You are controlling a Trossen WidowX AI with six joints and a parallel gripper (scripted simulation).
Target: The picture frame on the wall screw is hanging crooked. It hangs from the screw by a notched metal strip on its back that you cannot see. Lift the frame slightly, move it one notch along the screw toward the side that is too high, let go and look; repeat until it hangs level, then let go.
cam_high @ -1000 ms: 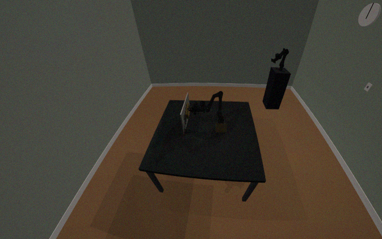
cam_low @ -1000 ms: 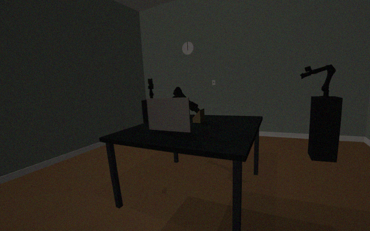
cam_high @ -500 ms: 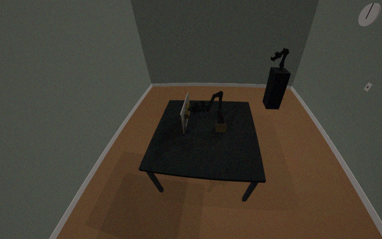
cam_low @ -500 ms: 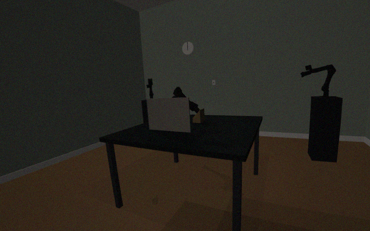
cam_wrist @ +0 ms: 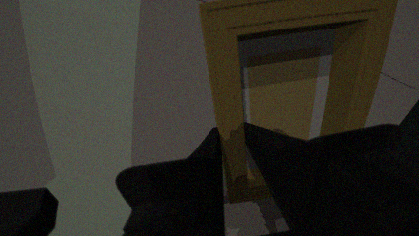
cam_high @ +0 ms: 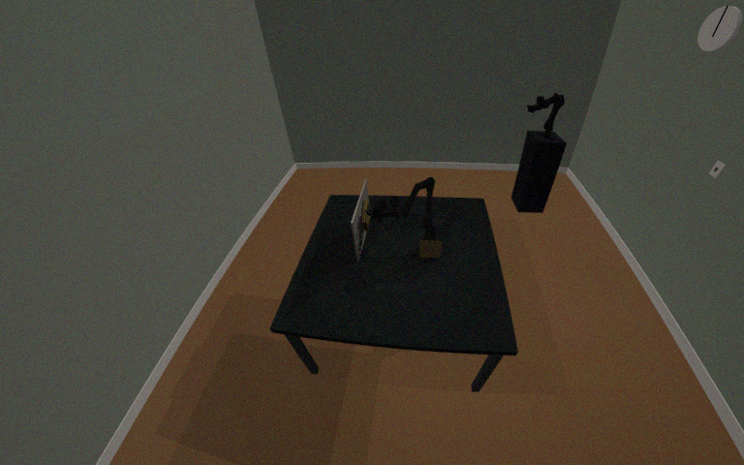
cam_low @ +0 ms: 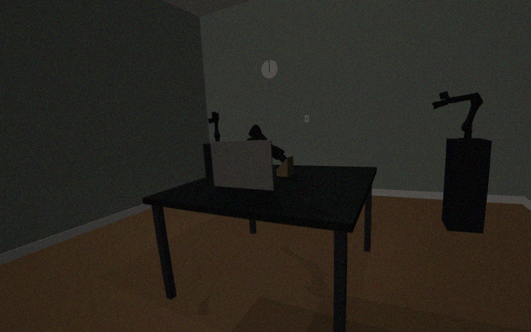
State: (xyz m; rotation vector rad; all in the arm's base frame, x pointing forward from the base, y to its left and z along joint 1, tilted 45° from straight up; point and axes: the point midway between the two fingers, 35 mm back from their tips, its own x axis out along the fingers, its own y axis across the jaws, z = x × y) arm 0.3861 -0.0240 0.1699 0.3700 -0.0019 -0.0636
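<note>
My gripper tip is 50 mm above the picture frame, 20 mm to the left of it and 10 mm short of it. From my gripper tip the other things lie so: wall panel: 70 mm below, 20 mm ahead, 10 mm to the right.
</note>
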